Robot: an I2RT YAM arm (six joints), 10 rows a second.
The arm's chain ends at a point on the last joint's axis. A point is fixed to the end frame.
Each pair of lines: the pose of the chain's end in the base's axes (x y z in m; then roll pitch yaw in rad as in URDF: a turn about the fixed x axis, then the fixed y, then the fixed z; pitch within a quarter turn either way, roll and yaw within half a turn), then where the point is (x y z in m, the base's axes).
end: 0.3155 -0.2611 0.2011 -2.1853 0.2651 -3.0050
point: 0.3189 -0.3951 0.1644
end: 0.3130 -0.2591 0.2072 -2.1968 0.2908 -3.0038
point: 0.3179 -0.3925 0.1686
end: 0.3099 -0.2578 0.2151 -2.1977 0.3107 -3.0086
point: 0.3149 -0.3911 0.1762
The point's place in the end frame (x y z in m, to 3 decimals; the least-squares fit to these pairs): 0.024 -0.051 0.127
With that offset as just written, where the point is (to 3 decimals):
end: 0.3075 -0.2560 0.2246 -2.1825 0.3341 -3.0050
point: 0.313 -0.390 0.187
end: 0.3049 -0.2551 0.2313 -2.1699 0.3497 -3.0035
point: 0.311 -0.389 0.195
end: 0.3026 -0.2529 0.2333 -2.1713 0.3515 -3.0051
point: 0.309 -0.387 0.197
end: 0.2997 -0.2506 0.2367 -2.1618 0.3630 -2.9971
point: 0.307 -0.385 0.202
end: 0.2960 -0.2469 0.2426 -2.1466 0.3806 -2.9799
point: 0.305 -0.381 0.209
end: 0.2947 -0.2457 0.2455 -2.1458 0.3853 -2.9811
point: 0.304 -0.380 0.212
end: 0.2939 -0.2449 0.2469 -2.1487 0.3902 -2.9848
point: 0.303 -0.379 0.213
